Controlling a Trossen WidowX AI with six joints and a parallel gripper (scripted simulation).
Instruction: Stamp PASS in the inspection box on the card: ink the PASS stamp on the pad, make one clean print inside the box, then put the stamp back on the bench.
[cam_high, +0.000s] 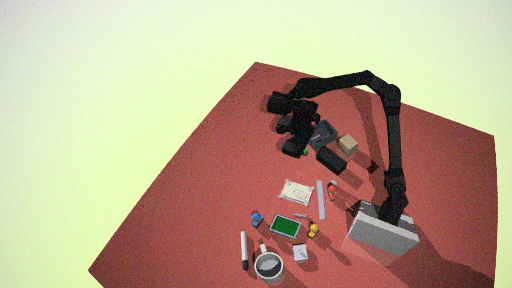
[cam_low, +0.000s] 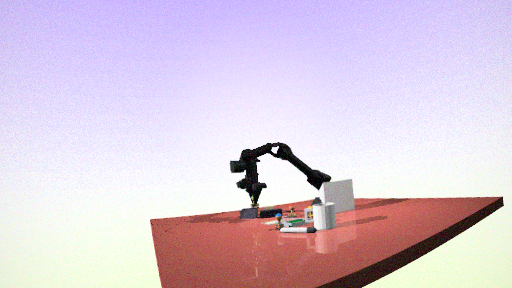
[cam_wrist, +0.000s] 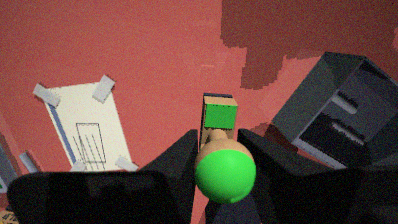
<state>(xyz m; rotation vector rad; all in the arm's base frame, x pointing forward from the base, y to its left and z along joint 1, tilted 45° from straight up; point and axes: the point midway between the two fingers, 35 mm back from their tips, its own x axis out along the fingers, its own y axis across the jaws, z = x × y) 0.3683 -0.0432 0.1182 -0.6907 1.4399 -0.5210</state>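
The green ink pad is 25 cm to the left of my gripper tip, 8 cm below it and 8 cm behind it. Round my gripper tip: white card (12 cm to the left, 8 cm below, 5 cm behind); then black box (10 cm behind, 6 cm below, 5 cm to the right); then green stamp (right at my gripper tip).
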